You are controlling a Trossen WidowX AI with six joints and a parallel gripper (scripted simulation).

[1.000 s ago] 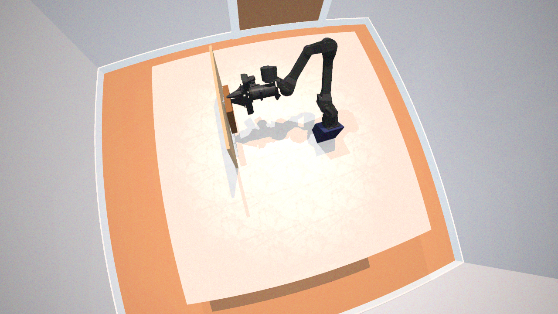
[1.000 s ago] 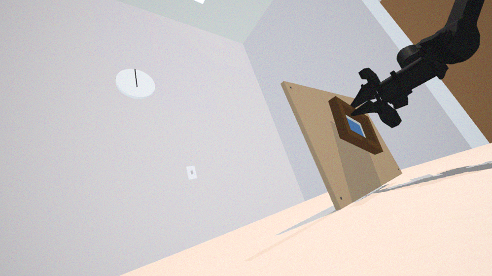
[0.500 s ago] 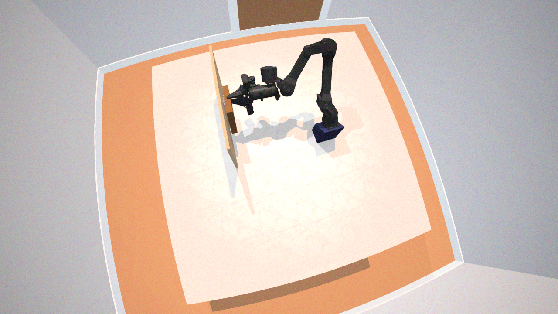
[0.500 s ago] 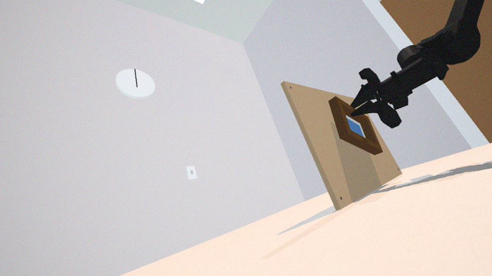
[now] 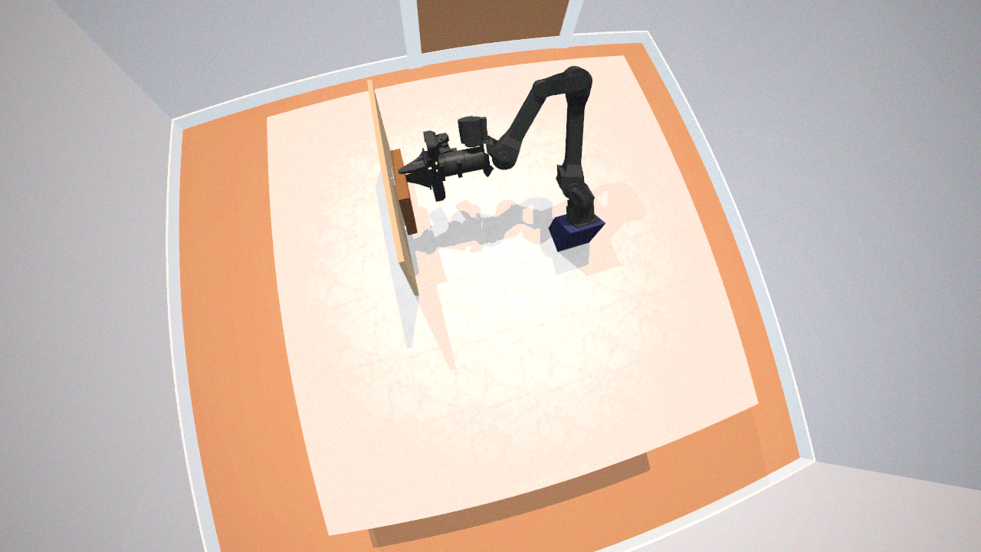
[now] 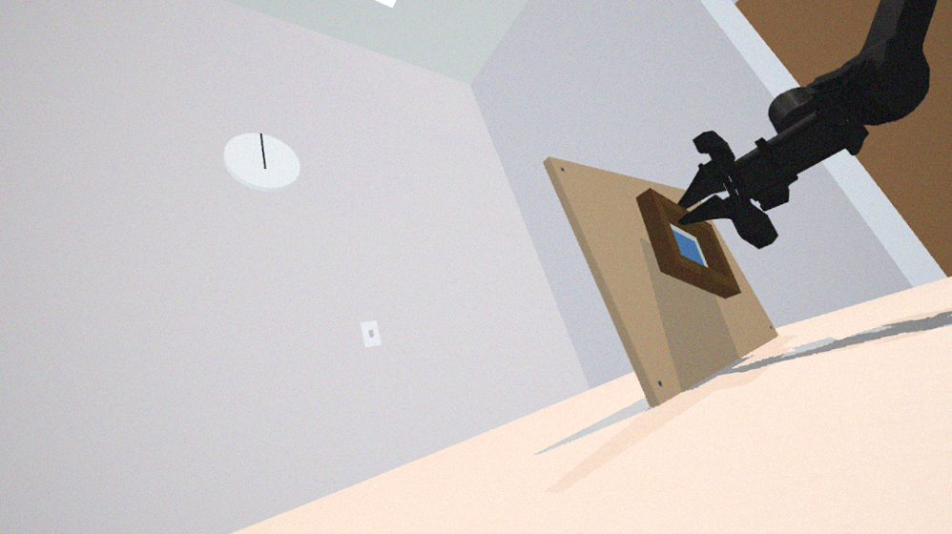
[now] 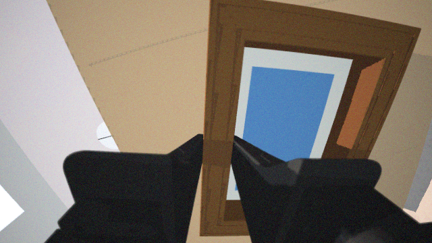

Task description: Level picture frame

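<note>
My gripper tip is now 10 mm short of the brown wooden picture frame, 20 mm to the right of it and 50 mm above it. From my gripper tip the other things lie so: tan wall board: 20 mm ahead, 70 mm below.
</note>
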